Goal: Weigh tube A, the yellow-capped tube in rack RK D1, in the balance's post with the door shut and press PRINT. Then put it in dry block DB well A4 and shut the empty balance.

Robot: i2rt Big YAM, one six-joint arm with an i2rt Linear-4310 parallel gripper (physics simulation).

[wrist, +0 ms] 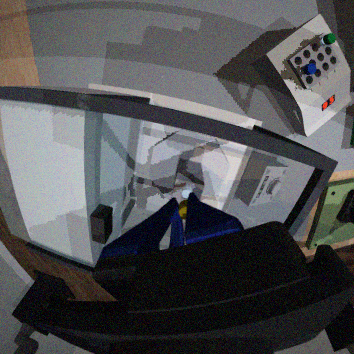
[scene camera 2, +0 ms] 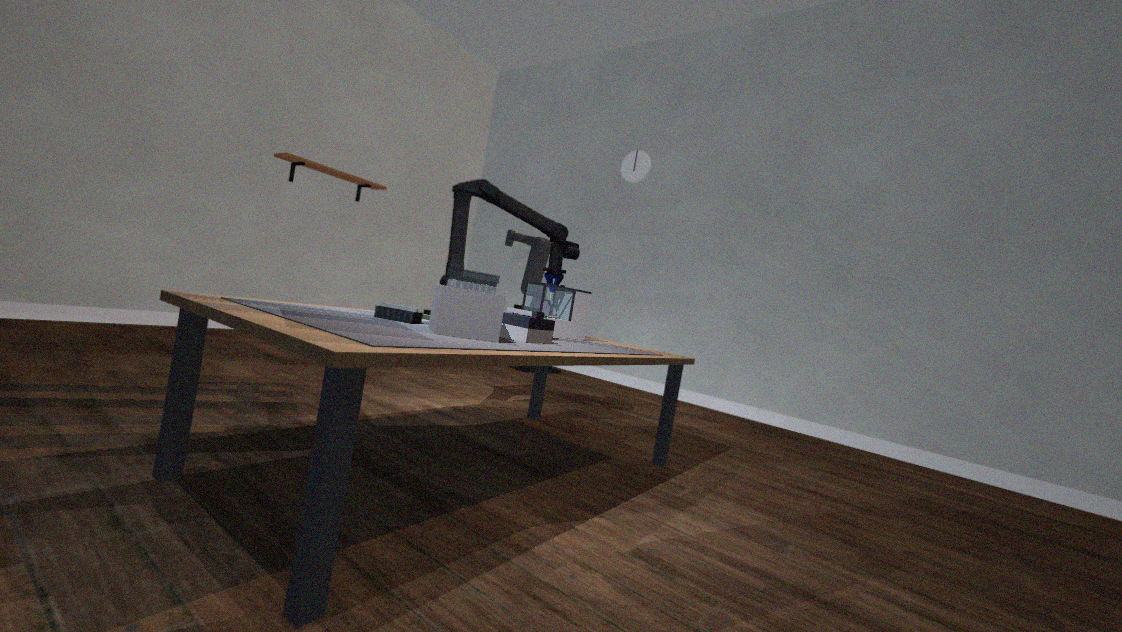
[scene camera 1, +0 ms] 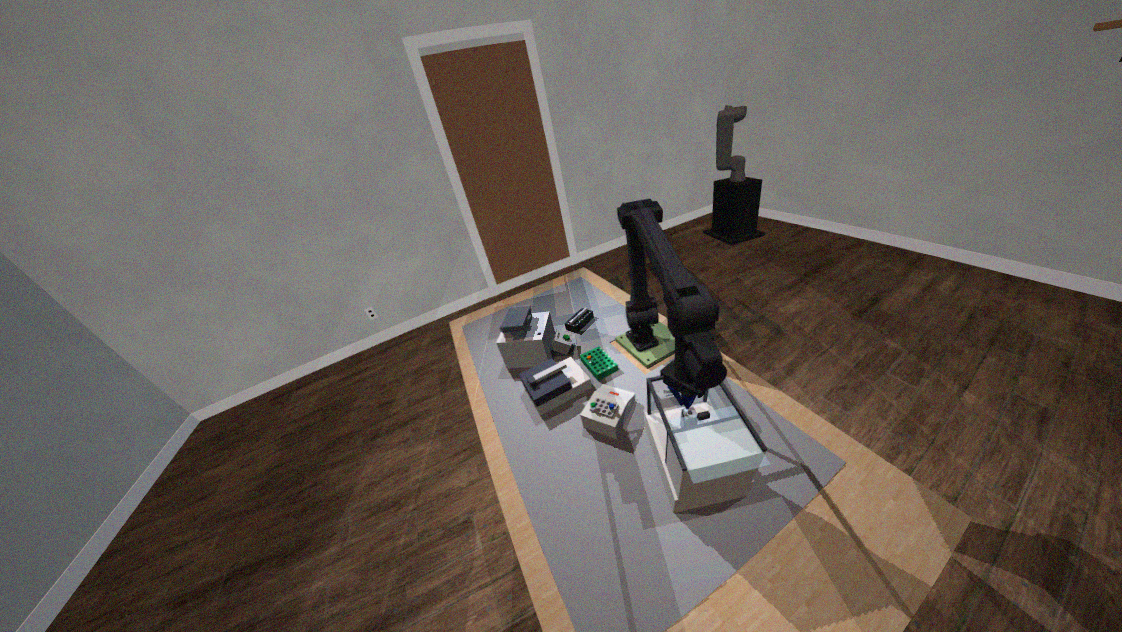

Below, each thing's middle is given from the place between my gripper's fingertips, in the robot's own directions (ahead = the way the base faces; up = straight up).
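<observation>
There's a dark-and-white device [scene camera 1: 548,385] that's 26 cm ahead of my hand, 36 cm to the right of it and 13 cm below it. The glass-box balance [scene camera 1: 662,405] is 5 cm to the left of my hand, 1 cm behind it and 7 cm below it.
</observation>
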